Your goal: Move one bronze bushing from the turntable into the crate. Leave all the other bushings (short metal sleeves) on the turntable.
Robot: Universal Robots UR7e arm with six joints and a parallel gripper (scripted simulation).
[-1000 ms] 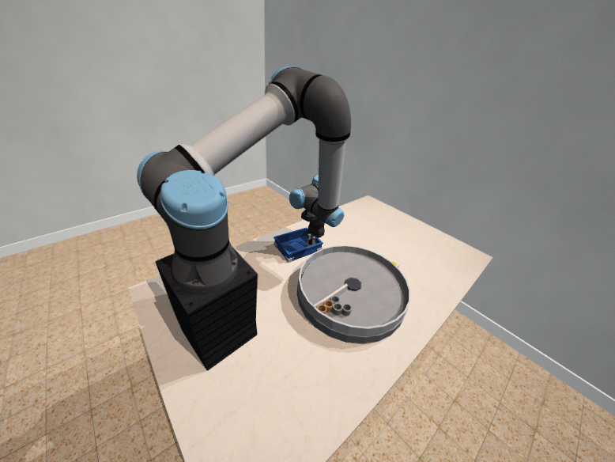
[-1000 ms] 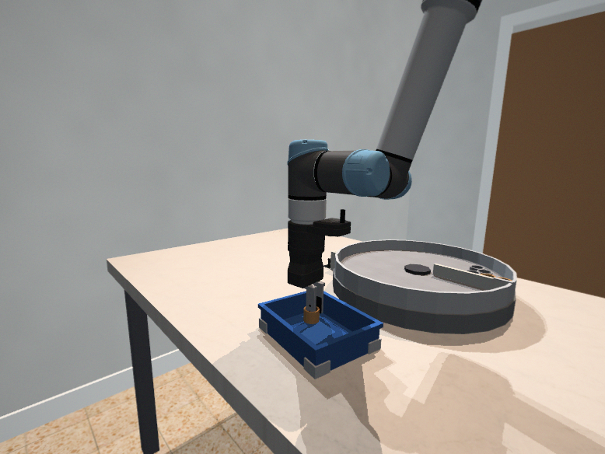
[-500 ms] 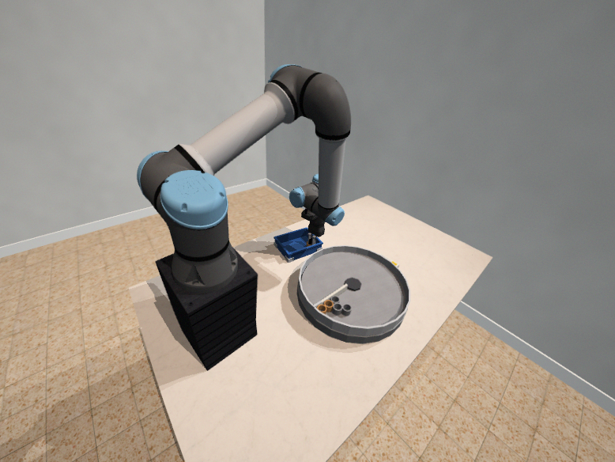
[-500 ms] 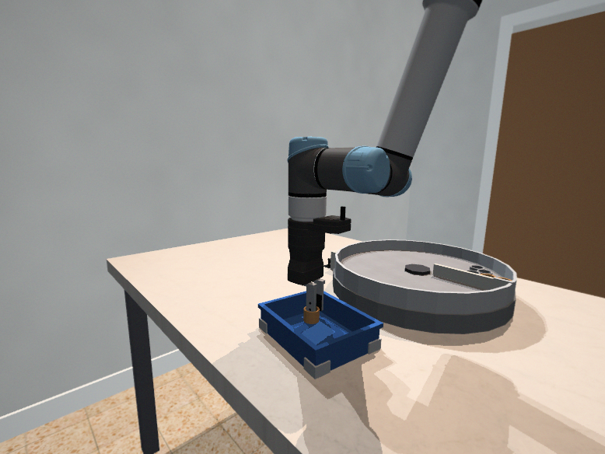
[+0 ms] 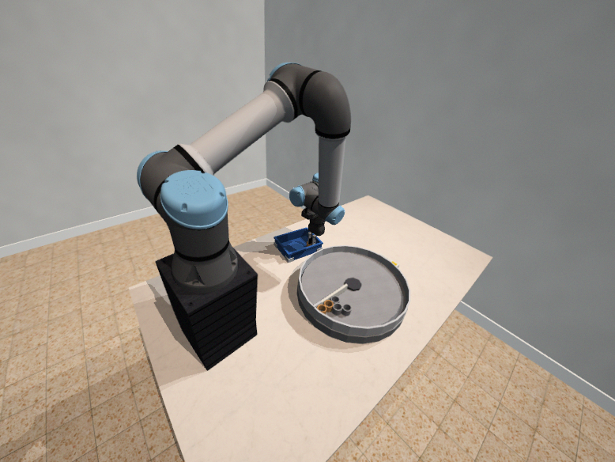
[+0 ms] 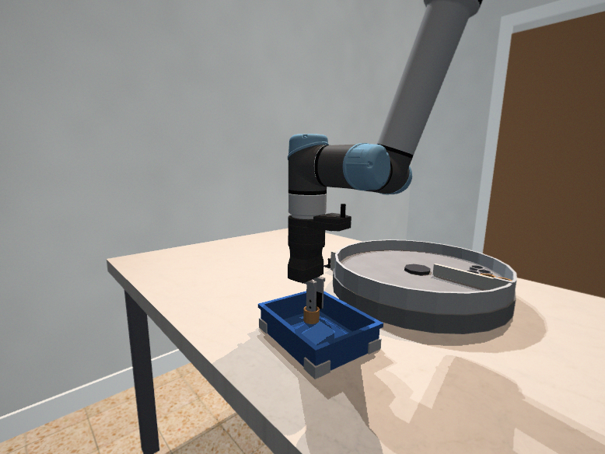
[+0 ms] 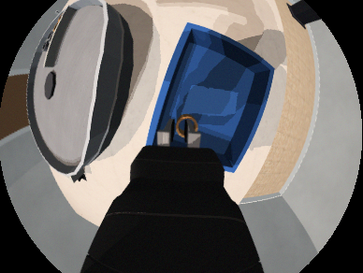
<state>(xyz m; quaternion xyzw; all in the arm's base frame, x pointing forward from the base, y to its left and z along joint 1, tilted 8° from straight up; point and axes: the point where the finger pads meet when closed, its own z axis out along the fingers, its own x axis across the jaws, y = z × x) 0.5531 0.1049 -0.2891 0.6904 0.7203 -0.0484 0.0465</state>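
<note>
Now: the blue crate 50 mm to the left of my hand, 40 mm behind it and 20 mm below it. From my hand the other things lie so: round grey turntable: 300 mm to the right, 90 mm behind, 10 mm above.
</note>
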